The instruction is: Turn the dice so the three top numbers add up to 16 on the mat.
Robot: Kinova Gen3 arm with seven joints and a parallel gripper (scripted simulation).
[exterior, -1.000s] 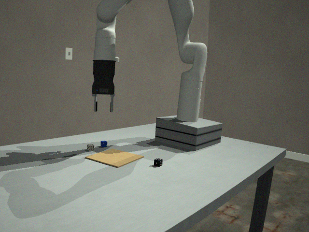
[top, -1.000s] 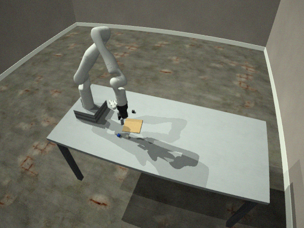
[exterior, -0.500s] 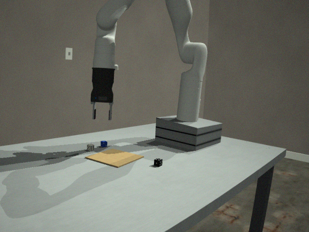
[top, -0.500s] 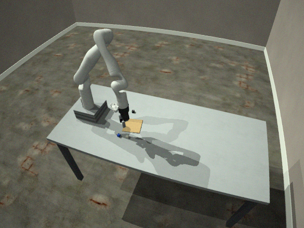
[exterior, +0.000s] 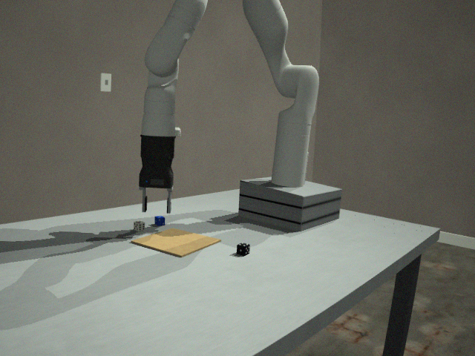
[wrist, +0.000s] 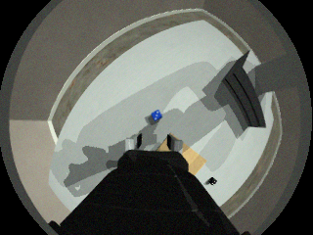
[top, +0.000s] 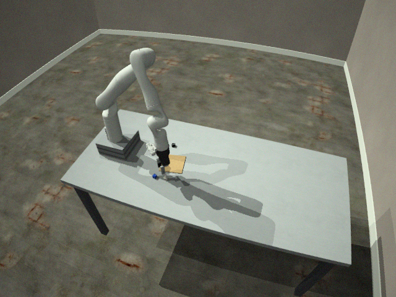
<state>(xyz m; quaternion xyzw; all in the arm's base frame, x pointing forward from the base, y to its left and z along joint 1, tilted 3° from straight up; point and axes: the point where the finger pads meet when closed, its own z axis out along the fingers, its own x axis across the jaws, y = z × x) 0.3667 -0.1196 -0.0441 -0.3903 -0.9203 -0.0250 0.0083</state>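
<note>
The blue die lies 4 cm behind my hand, 3 cm to the right of it and 5 cm below it. From my hand the other things lie so: tan mat (3 cm ahead, 10 cm to the left, 6 cm below); white die (3 cm ahead, 2 cm to the right, 5 cm below); black die (2 cm behind, 25 cm to the left, 5 cm below).
</note>
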